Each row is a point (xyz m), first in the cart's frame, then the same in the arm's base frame.
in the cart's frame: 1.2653 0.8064 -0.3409
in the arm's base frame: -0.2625 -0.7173 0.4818
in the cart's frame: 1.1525 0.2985 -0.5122
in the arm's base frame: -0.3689 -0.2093 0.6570
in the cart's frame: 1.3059 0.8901 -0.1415
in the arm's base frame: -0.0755 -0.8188 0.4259
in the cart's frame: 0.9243 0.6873 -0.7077
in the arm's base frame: -0.6700 -0.4357 0.3414
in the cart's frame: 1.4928 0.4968 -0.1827
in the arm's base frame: -0.0105 -0.5587 0.7716
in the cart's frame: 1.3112 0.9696 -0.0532
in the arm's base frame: -0.0023 -0.8952 0.3715
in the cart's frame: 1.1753 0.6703 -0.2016
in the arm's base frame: -0.1257 -0.5610 0.4281
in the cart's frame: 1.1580 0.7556 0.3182
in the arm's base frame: 0.3569 -0.6506 0.2362
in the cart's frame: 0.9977 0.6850 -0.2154
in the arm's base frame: -0.1798 -0.4896 0.2734
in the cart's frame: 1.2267 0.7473 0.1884
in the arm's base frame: 0.2482 -0.6700 0.3334
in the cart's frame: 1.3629 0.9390 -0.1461
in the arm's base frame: -0.0756 -0.8886 0.4542
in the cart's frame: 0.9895 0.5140 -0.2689
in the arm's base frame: -0.2052 -0.3328 0.3567
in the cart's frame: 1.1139 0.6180 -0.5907
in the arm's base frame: -0.5050 -0.4691 0.5030
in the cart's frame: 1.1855 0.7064 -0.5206
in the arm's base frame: -0.4364 -0.5838 0.5061
